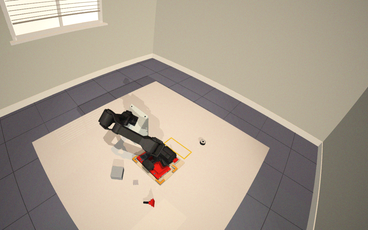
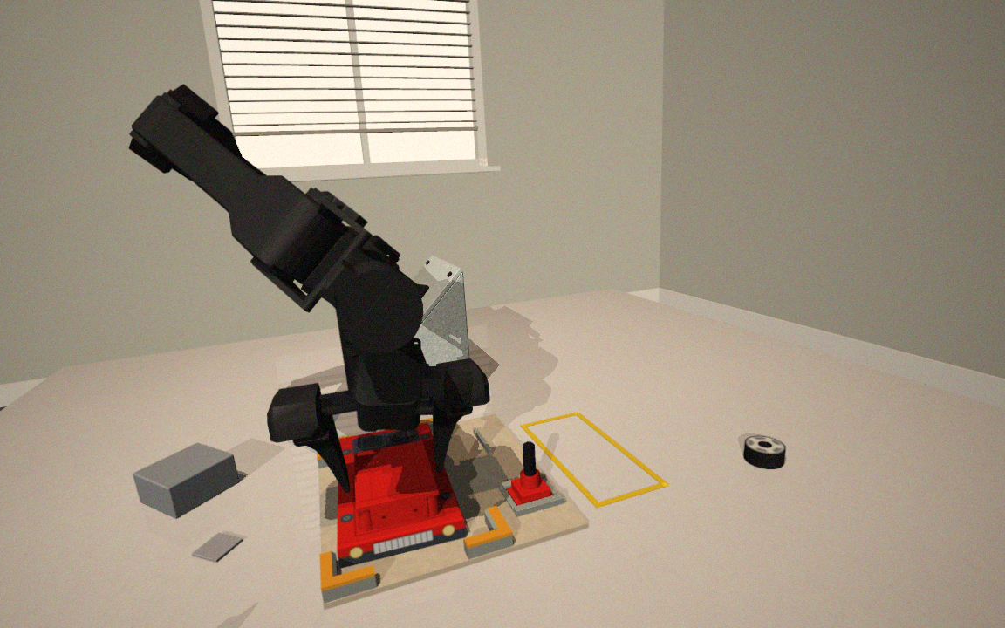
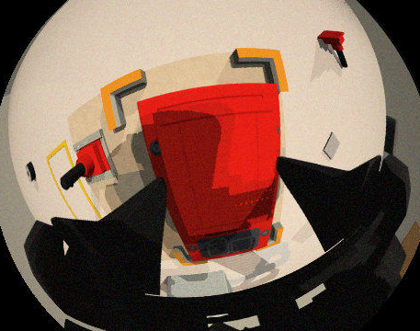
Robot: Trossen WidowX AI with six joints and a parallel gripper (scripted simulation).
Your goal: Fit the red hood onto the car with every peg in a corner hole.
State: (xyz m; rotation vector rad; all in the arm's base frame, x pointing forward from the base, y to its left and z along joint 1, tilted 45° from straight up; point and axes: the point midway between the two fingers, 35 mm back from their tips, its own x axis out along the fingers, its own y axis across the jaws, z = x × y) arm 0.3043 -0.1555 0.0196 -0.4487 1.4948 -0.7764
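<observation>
Now: gripper tip right at the red hood. The rest, counted from my gripper tip: small grey plate: 40 mm behind, 160 mm to the right, 40 mm below; then grey engine block: 20 mm below.
</observation>
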